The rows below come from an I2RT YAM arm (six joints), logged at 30 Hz.
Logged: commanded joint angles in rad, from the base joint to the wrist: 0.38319, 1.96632, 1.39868, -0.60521, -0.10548, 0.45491; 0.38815, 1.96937, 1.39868, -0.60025, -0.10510, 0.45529; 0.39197, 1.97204, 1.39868, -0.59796, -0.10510, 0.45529; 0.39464, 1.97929, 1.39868, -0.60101, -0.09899, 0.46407; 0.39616, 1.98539, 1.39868, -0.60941, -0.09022, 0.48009; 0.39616, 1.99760, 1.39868, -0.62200, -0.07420, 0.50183; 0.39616, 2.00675, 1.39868, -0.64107, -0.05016, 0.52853; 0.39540, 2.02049, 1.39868, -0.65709, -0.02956, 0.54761; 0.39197, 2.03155, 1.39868, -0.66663, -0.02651, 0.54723
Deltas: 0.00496, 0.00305, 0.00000, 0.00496, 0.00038, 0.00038; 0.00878, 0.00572, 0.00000, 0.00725, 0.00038, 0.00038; 0.01145, 0.01297, 0.00000, 0.00420, 0.00649, 0.00916; 0.01297, 0.01907, 0.00000, -0.00420, 0.01526, 0.02518; 0.01297, 0.03128, 0.00000, -0.01679, 0.03128, 0.04692; 0.01297, 0.04043, 0.00000, -0.03586, 0.05532, 0.07362; 0.01221, 0.05417, 0.00000, -0.05188, 0.07592, 0.09270; 0.00878, 0.06523, 0.00000, -0.06142, 0.07897, 0.09232
